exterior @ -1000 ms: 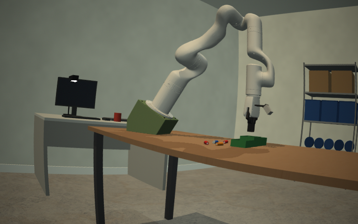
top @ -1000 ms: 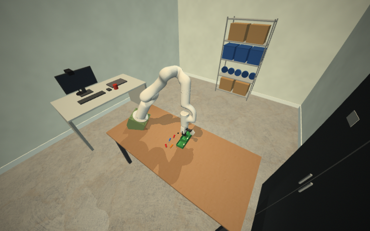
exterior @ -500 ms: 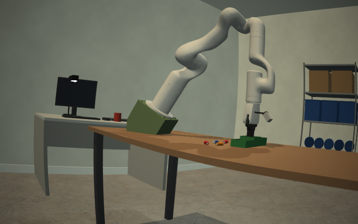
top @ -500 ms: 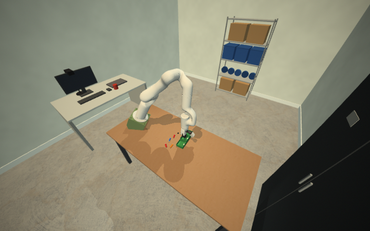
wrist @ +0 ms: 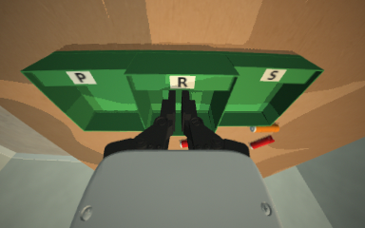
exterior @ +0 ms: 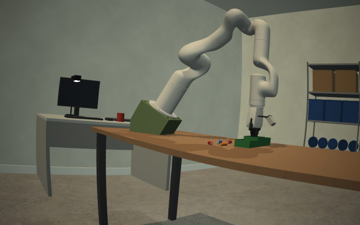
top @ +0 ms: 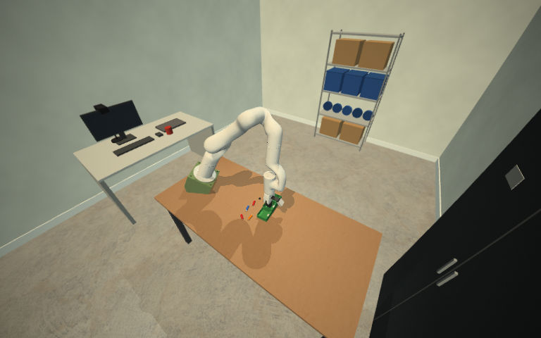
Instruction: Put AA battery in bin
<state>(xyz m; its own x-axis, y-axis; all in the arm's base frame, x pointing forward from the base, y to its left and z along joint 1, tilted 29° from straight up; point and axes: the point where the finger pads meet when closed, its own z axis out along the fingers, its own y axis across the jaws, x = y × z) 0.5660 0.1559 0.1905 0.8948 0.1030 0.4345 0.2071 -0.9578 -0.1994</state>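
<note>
Now: hand 1 cm short of the bin row and 1 cm above it. The rest, counted from my hand: black round thing (12 cm behind, 3 cm below, 1 cm to the left); then blue AA battery (13 cm to the right, 12 cm behind, 3 cm below); then orange AA battery (17 cm to the right, 4 cm behind, 3 cm below).
</note>
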